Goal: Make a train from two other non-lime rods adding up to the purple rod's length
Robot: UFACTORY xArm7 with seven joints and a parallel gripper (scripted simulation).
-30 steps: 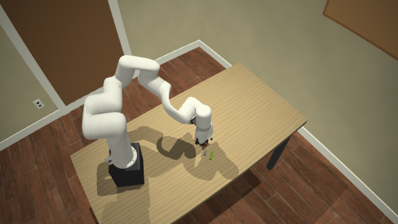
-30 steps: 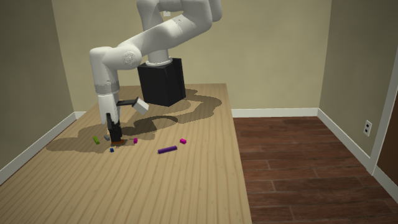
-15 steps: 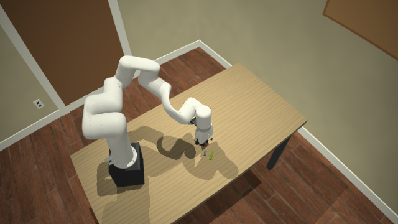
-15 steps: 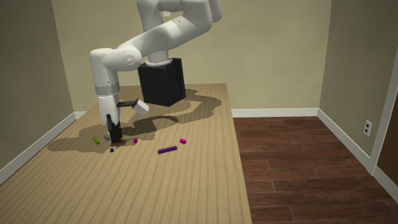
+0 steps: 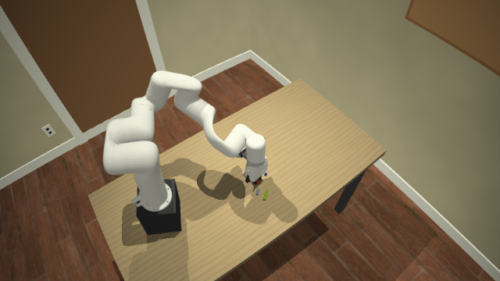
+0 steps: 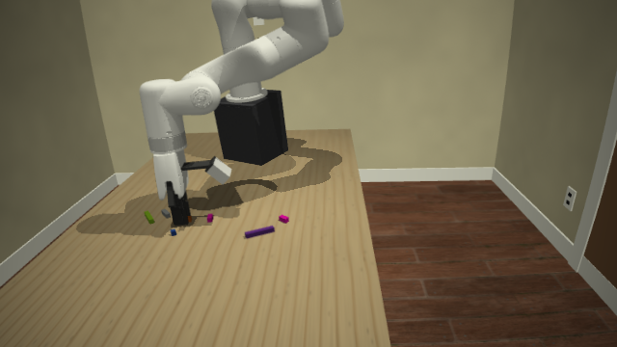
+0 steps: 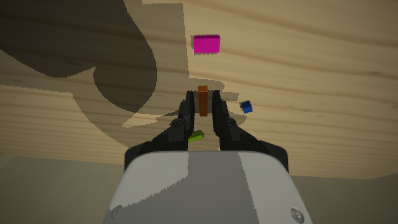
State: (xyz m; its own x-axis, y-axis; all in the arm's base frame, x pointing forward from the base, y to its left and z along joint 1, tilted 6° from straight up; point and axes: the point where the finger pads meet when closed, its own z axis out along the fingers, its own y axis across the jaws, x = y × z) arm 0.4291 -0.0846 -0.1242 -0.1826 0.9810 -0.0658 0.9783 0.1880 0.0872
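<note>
My hand is 20 mm above the orange rod. The rest, counted from my hand: grey rod 50 mm to the right, 30 mm behind, 20 mm below; lime rod 80 mm to the right, 20 mm below, 10 mm behind; small blue rod 50 mm ahead, 20 mm below.
</note>
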